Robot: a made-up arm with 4 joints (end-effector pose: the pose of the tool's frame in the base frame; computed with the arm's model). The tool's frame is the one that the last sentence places.
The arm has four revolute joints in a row. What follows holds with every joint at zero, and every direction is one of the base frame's.
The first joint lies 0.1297 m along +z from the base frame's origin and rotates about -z.
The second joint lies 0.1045 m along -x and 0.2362 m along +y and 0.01 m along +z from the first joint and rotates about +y.
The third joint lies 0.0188 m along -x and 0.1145 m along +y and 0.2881 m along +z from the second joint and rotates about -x.
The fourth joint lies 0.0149 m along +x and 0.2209 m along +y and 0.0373 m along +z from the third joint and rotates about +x.
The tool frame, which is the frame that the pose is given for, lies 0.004 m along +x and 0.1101 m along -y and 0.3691 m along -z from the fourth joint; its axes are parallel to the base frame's.
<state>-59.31 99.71 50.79 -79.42</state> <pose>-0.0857 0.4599 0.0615 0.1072 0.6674 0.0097 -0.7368</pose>
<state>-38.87 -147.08 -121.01 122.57</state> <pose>-0.3384 -0.3712 -0.4655 0.4120 -0.0590 -0.5566 -0.7190</pose>
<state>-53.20 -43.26 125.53 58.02</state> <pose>0.0225 -0.1877 0.1741 0.7828 -0.3246 -0.5053 0.1629</pose>
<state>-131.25 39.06 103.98 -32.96</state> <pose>-0.2231 0.0087 0.4577 0.1405 0.4736 0.7479 -0.4434</pose>
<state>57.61 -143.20 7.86 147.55</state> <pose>0.5397 0.8245 -0.2647 0.5245 0.1021 -0.4293 0.7281</pose>
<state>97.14 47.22 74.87 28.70</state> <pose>0.1224 0.1577 0.0774 0.6755 0.0385 0.5132 -0.5281</pose>
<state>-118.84 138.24 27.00 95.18</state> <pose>-0.7024 -0.5201 0.1533 0.6010 -0.5645 0.5656 -0.0123</pose>
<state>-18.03 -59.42 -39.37 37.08</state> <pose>-0.5722 0.6875 0.2739 0.6258 0.5918 -0.3003 0.4098</pose>
